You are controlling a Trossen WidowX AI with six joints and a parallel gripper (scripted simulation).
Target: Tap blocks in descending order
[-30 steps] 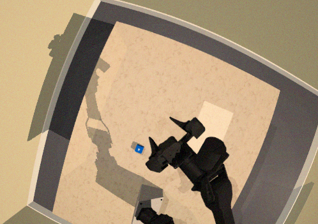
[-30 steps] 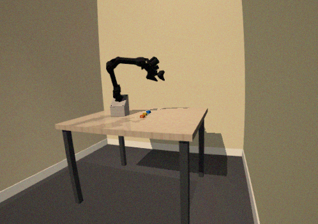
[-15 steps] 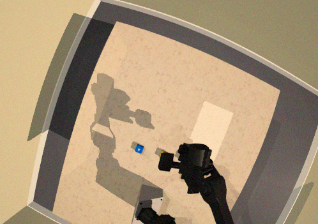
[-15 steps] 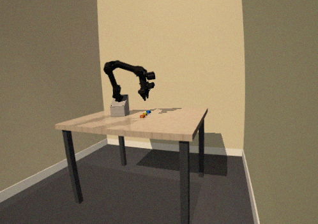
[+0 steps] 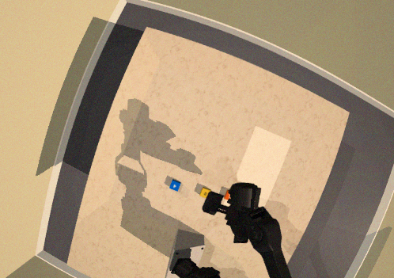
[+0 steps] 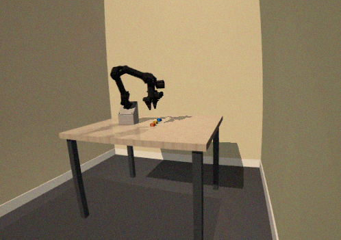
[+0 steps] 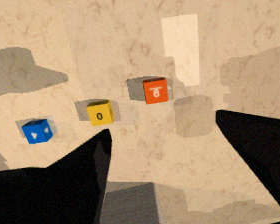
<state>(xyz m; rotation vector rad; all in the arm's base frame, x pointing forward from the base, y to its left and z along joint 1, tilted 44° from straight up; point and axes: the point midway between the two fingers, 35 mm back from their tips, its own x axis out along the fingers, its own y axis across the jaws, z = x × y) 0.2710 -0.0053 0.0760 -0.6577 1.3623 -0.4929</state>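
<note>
Now: gripper tip 1 cm to the left of the orange block and 12 cm above it. Also, from my gripper tip: blue block 5 cm behind, 19 cm to the left, 12 cm below; yellow block 3 cm behind, 8 cm to the left, 12 cm below.
</note>
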